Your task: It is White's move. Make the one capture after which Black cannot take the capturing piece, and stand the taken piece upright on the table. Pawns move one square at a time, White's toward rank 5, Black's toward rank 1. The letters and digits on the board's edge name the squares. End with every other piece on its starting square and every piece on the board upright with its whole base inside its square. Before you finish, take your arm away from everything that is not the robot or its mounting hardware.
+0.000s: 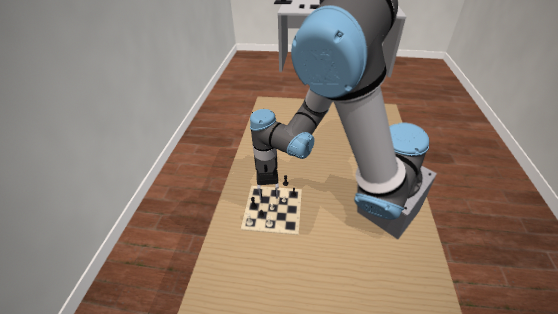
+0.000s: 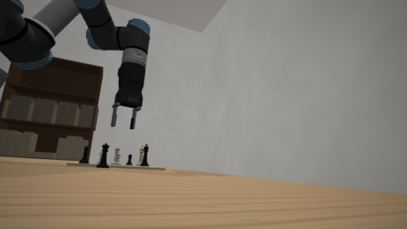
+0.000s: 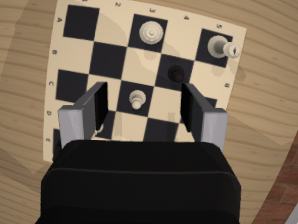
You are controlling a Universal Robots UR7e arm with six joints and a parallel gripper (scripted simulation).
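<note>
Right now the black pawn is 110 mm below my hand and 30 mm ahead of it. Round my hand: chessboard 130 mm below, 30 mm to the right, 10 mm behind.
</note>
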